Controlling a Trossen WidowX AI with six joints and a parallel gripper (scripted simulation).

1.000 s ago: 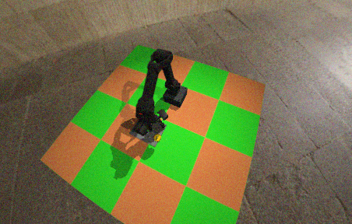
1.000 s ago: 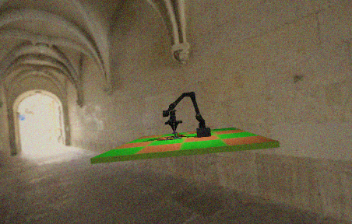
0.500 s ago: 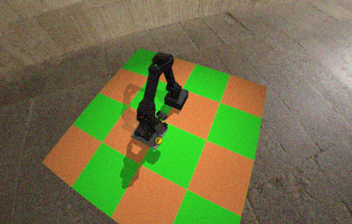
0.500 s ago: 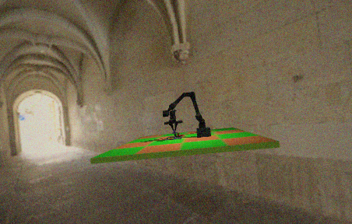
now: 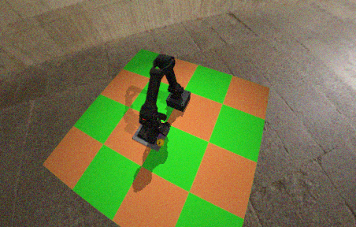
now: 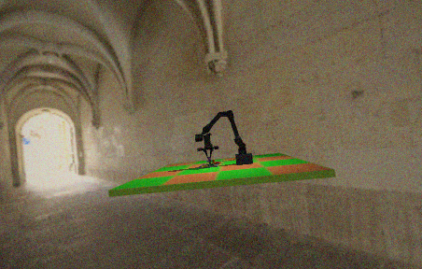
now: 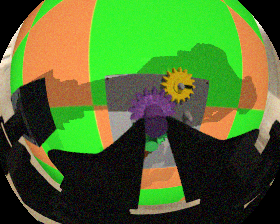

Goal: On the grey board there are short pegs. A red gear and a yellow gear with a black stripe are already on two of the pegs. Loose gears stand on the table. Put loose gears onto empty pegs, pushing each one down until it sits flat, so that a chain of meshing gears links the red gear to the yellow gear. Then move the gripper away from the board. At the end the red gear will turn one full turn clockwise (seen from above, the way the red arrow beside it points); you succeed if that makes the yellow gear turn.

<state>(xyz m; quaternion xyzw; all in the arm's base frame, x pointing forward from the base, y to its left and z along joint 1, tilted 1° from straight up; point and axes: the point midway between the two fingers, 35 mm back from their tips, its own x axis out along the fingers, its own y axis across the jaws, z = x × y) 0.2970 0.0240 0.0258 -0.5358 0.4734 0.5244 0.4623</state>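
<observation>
Now: the dark green gear 6 cm to the right of my gripper tip and 5 cm below it. Also, from my gripper tip: orange gear 2 cm behind, 11 cm to the right, 5 cm below; then purple gear 1 cm below; then red gear 4 cm behind, 16 cm to the right, 6 cm below.
</observation>
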